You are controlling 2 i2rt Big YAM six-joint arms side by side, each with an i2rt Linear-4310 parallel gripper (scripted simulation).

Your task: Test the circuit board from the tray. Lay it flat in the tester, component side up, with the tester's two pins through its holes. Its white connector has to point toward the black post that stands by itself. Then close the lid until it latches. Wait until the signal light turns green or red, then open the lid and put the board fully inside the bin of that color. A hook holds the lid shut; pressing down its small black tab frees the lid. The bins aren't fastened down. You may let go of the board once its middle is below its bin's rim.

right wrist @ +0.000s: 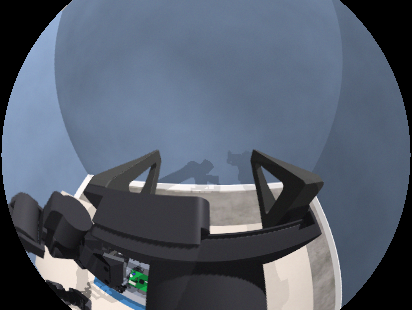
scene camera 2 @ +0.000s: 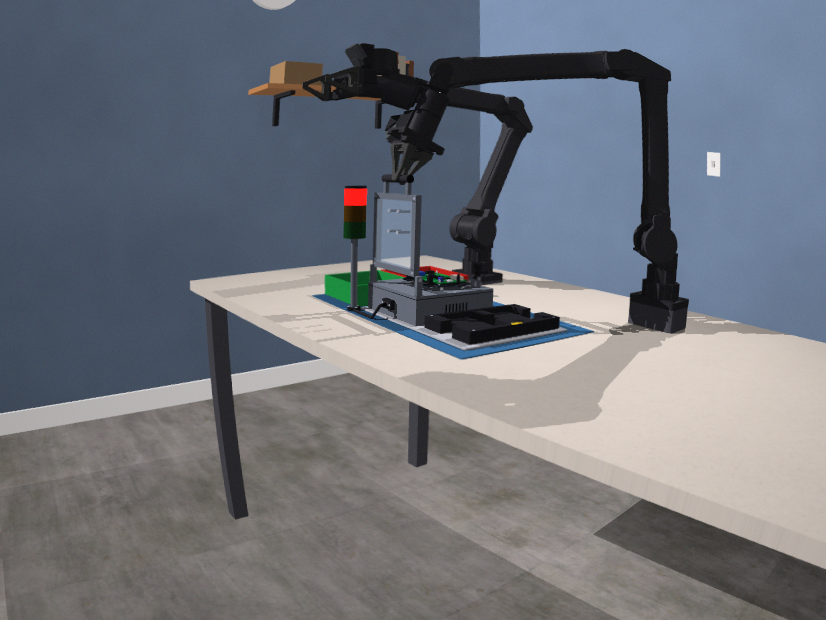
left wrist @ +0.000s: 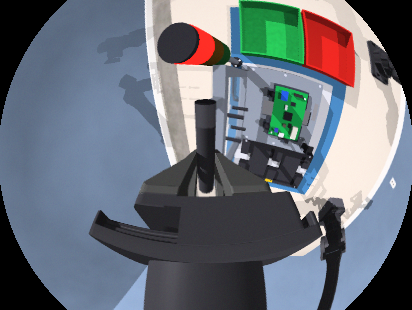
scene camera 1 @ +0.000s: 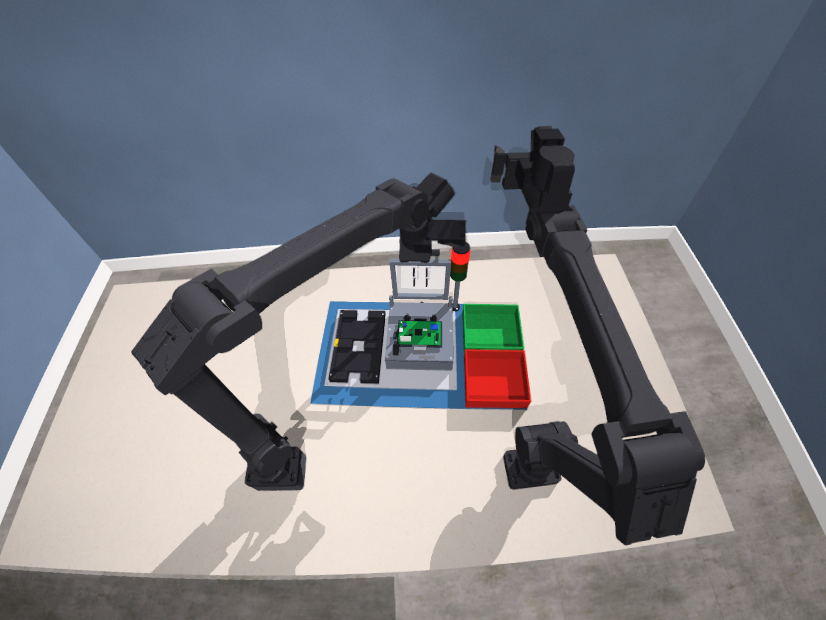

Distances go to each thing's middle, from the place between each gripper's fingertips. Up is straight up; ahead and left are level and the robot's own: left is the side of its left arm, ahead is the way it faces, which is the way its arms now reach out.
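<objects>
My left hand [scene camera 2: 397,182] is 20 cm above the green circuit board [scene camera 1: 410,332] and 10 cm beyond it. The clear lid [scene camera 2: 397,217] is 9 cm below that same left hand and 1 cm to the right of it. I find the green bin [scene camera 1: 487,326] 6 cm behind my left hand, 20 cm to the right of it and 26 cm below it, while the red bin [scene camera 1: 495,376] is 21 cm behind my left hand, 20 cm to the right of it and 26 cm below it.
The clear lid is 8 cm behind my right hand [scene camera 2: 313,82], 21 cm to the left of it and 31 cm below it. As for the green circuit board, it is 42 cm below my right hand, 18 cm behind it and 22 cm to the left of it. The red bin is 48 cm below my right hand, 29 cm behind it and 2 cm to the left of it, and the green bin is 48 cm below that hand too, 14 cm behind it and 1 cm to the left of it.
</objects>
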